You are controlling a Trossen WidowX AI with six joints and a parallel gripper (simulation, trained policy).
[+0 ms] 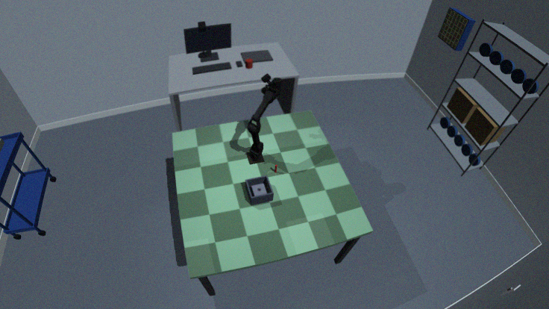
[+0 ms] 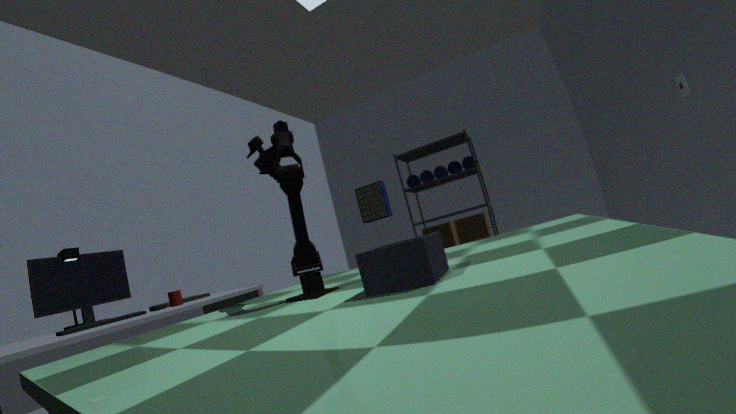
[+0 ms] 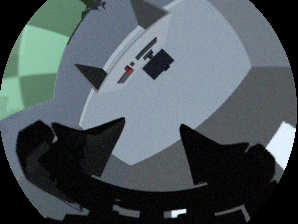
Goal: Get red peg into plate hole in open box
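My gripper tip is 47 cm short of the red peg, 3 cm to the right of it and 50 cm above it. Also, from my gripper tip: dark grey box: 66 cm ahead, 11 cm to the right, 51 cm below.
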